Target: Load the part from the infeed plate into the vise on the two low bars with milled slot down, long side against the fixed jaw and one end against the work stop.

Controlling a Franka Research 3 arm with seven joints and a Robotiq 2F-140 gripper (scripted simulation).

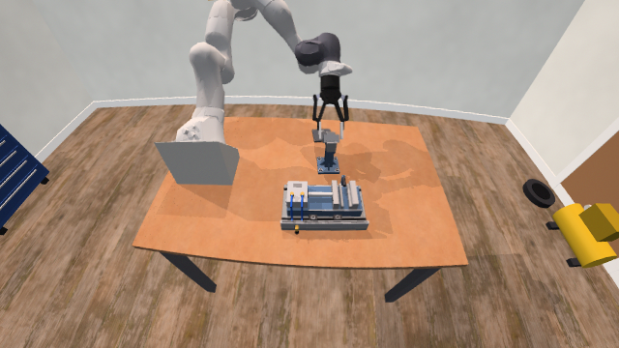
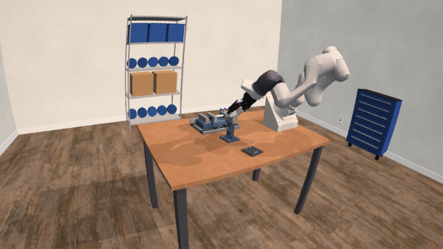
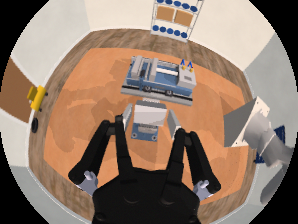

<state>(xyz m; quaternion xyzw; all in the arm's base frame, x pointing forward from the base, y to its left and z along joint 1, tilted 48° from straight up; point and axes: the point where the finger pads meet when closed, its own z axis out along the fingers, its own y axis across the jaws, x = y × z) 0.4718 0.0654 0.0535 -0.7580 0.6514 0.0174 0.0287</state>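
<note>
The part is 2 cm to the right of my hand and 2 cm below it. The rest, counted from my hand: fixed jaw: 22 cm to the right, 10 cm below, 9 cm ahead; vise: 22 cm to the right, 13 cm below, 1 cm behind; infeed plate: 18 cm to the left, 17 cm below, 3 cm behind.
</note>
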